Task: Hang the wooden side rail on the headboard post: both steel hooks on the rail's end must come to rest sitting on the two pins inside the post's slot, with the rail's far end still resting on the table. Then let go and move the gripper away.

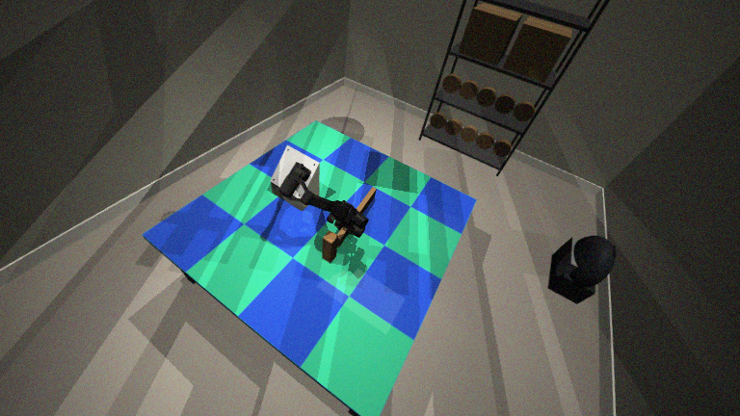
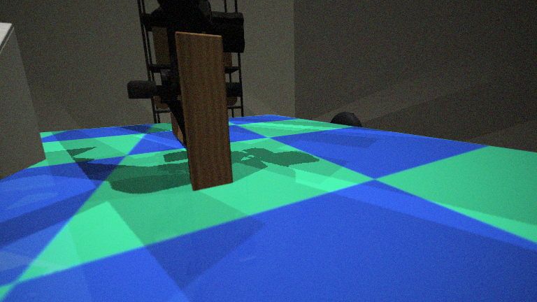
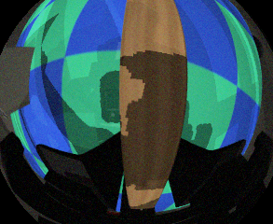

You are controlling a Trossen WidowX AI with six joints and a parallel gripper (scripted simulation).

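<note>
Now: gripper tip 1 cm short of the wooden headboard post, 13 cm to the left of it and 4 cm below it.
</note>
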